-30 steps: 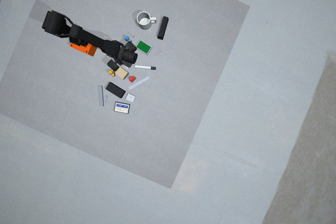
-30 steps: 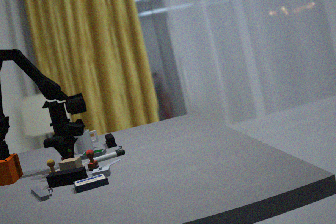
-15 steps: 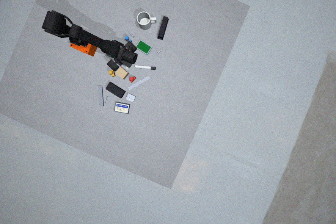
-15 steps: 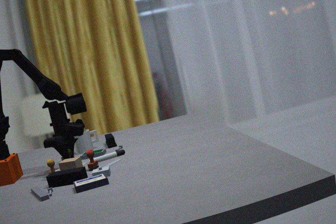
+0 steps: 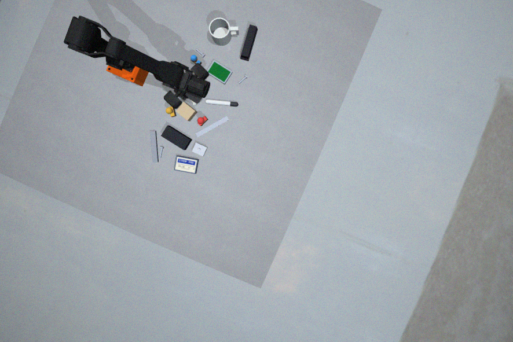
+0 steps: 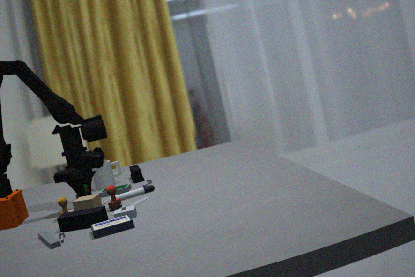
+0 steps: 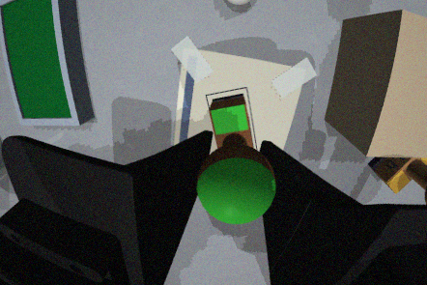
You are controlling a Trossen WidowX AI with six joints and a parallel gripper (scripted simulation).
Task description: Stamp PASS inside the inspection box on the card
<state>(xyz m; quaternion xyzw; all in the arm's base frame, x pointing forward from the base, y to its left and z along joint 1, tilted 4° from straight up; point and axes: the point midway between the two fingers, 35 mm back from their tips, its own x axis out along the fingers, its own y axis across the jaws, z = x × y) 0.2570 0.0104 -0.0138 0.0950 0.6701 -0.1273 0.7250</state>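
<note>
The green-knobbed PASS stamp lies right at my gripper tip. Also, from my gripper tip: wooden block: 20 mm ahead, 90 mm to the right; then yellow stamp: 40 mm behind, 110 mm to the right; then cream card: 10 mm behind, 30 mm below.
</note>
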